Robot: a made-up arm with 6 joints.
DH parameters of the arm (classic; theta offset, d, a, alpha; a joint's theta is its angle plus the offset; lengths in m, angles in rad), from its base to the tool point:
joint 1: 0 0.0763 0 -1.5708
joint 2: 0.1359 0 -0.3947 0
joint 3: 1.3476 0 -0.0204 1.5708
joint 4: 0 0.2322 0 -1.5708
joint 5: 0 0 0.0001 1.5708
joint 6: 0 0.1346 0 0
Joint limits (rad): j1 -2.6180..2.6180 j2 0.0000..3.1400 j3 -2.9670..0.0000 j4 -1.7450..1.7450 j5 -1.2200..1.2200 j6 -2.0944..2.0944
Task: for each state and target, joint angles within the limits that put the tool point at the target. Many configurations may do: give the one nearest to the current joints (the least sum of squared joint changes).
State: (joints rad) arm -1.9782 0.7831 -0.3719 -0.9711 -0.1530 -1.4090
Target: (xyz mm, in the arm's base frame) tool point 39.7 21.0 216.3
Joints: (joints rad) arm -1.8319 0.0512 -0.0371 -1.0280 -0.2905 -1.4090
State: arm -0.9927 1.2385 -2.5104 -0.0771 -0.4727 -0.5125
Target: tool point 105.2 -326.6 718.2
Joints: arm -1.2650 1.6497 -2.1527 -0.0410 -0.3688 -0.5125
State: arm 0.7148 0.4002 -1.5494 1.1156 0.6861 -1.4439
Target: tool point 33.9 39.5 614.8
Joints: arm 0.4729 0.7831 -1.3341 1.0506 0.1689 -1.4439
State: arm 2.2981 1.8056 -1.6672 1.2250 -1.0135 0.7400
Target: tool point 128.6 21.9 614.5
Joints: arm 2.0614 0.8274 -1.4374 1.3669 -1.2200 0.7400
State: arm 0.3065 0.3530 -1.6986 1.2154 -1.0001 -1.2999
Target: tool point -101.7 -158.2 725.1
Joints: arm 0.4967 0.8338 -1.9487 1.1407 -0.8349 -1.2999
